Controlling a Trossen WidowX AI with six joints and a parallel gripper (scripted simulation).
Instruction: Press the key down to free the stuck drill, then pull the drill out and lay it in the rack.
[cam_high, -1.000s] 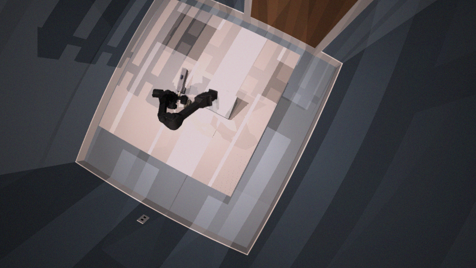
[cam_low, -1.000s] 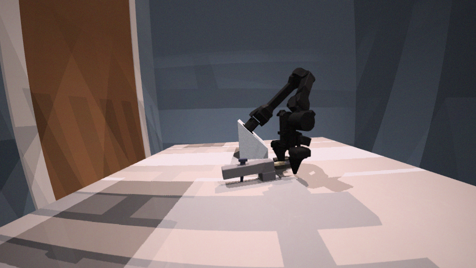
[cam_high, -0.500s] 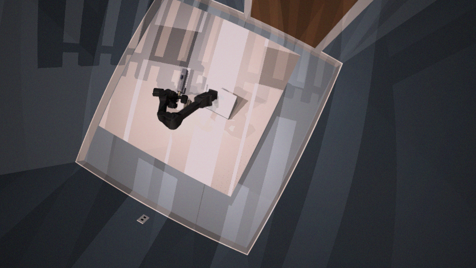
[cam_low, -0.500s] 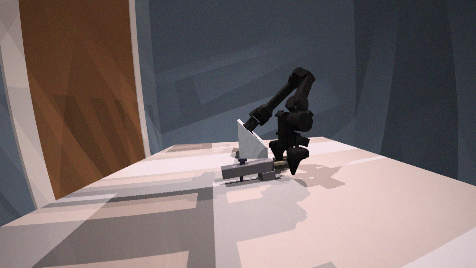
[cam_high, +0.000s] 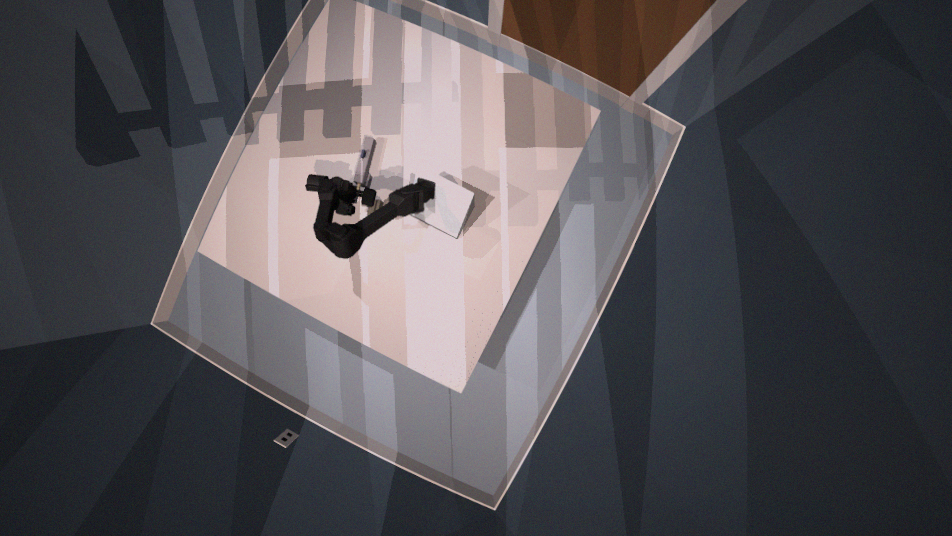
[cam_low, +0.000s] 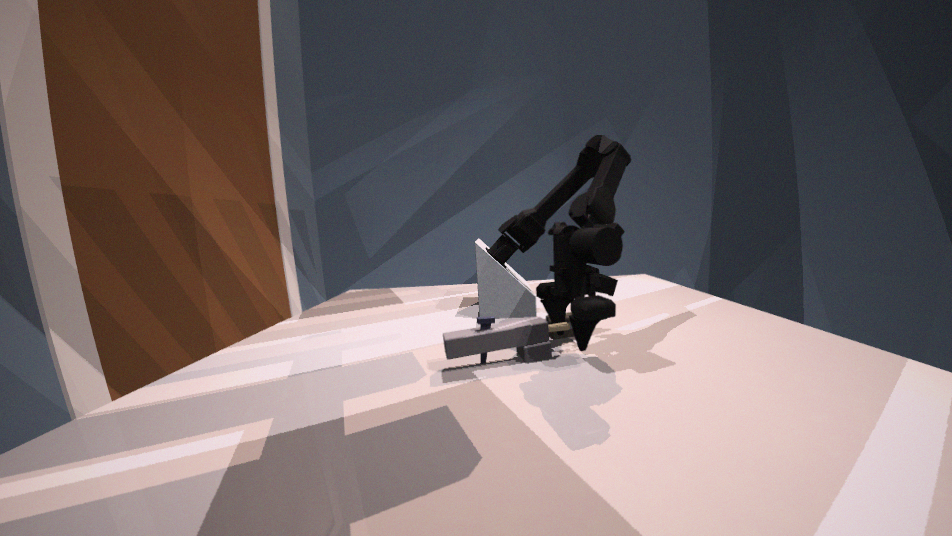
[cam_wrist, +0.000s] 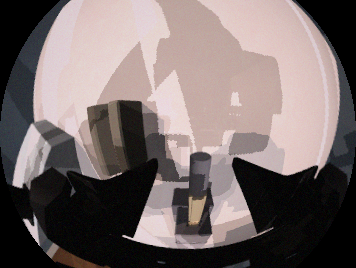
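Now: gripper tip 40 mm to the left of the brass-coloured drill and 30 mm below it. Round my gripper tip: dark blue t-shaped key 20 mm ahead, 160 mm to the right, 40 mm above; dark block 80 mm behind, 20 mm to the left.
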